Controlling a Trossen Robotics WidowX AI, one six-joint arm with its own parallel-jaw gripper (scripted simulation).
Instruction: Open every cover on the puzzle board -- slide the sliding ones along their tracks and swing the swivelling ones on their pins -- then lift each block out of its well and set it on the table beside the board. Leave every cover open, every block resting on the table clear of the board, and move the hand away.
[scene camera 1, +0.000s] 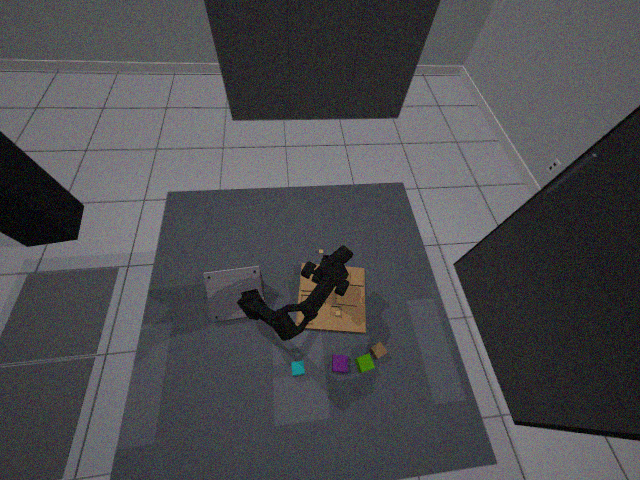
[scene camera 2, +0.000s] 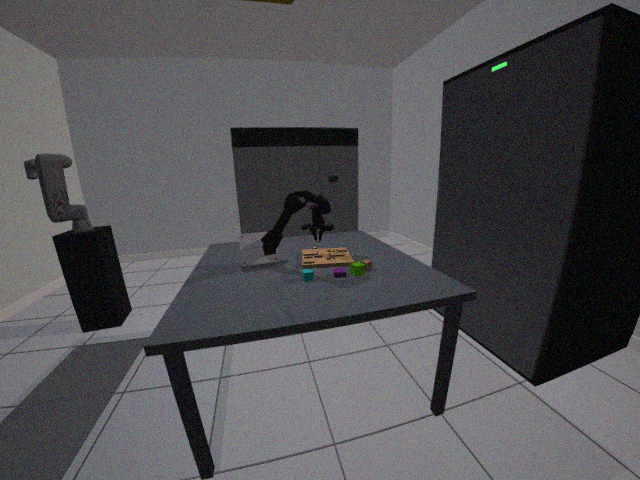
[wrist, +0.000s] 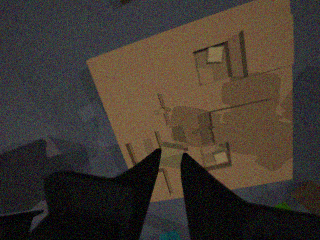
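Visible here: a tan puzzle board and my gripper.
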